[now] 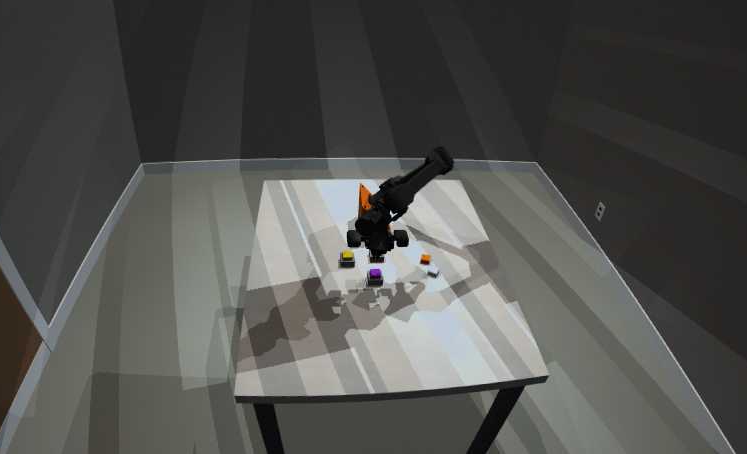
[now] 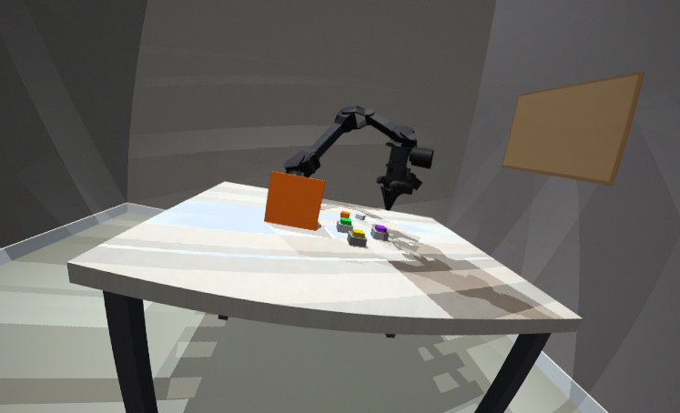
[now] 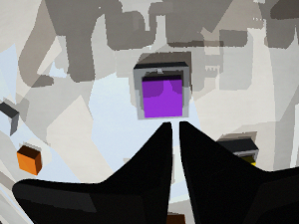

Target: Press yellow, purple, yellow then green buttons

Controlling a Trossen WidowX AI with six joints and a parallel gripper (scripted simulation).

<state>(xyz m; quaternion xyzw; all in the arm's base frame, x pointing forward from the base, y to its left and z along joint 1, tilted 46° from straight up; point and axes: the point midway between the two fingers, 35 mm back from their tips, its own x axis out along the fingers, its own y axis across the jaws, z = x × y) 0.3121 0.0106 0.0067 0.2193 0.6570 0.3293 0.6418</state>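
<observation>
Right now my gripper tip is 70 mm above the purple button and 10 mm past it. The rest, counted from my gripper tip: green button: 120 mm behind, 70 mm below, 10 mm to the left; grey block: 210 mm to the left, 90 mm below, 60 mm behind; yellow button: 90 mm to the right, 90 mm behind, 70 mm below.
</observation>
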